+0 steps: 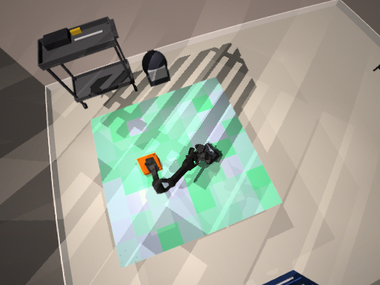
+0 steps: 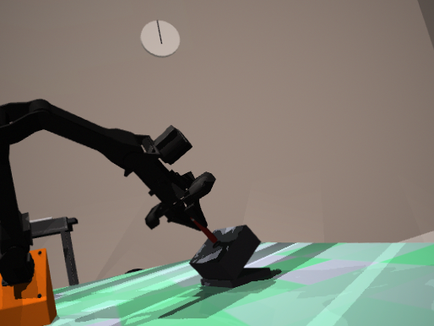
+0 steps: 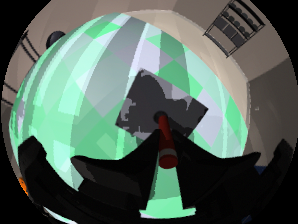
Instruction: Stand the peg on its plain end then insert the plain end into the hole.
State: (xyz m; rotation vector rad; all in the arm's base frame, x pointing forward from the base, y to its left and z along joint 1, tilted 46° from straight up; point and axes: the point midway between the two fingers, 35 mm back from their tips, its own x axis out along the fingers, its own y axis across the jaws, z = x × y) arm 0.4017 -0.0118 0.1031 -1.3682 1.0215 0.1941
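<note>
Now: the red peg 1 cm behind my gripper tip and 1 cm above it. The rest, counted from my gripper tip: sloped panel (4 cm ahead, 2 cm to the left, 6 cm below).
</note>
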